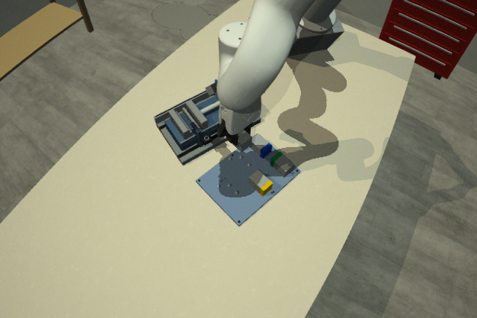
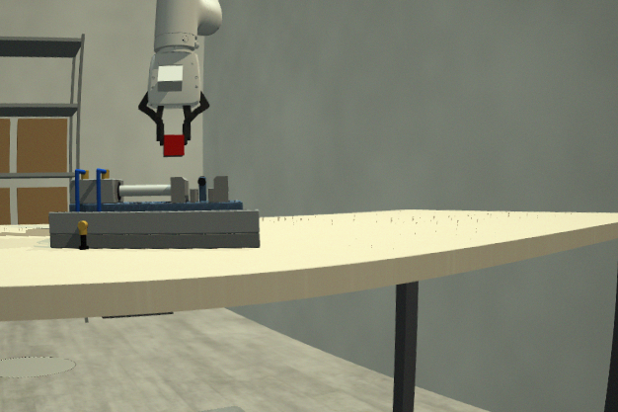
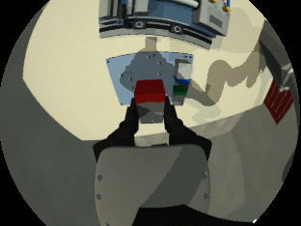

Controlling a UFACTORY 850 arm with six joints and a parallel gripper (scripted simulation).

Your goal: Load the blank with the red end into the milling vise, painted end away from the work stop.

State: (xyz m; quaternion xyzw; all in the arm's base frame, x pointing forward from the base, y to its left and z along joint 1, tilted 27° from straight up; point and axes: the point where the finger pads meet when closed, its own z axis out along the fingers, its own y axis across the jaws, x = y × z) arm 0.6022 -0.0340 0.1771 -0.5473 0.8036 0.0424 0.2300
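Right now my hand is 2 cm above the red-ended blank. Round my hand: yellow-ended blank: 15 cm below, 9 cm to the left, 3 cm ahead; blue-ended blank: 15 cm below, 9 cm behind, 3 cm to the left; blue infeed plate: 18 cm below, 4 cm to the left, 1 cm ahead.
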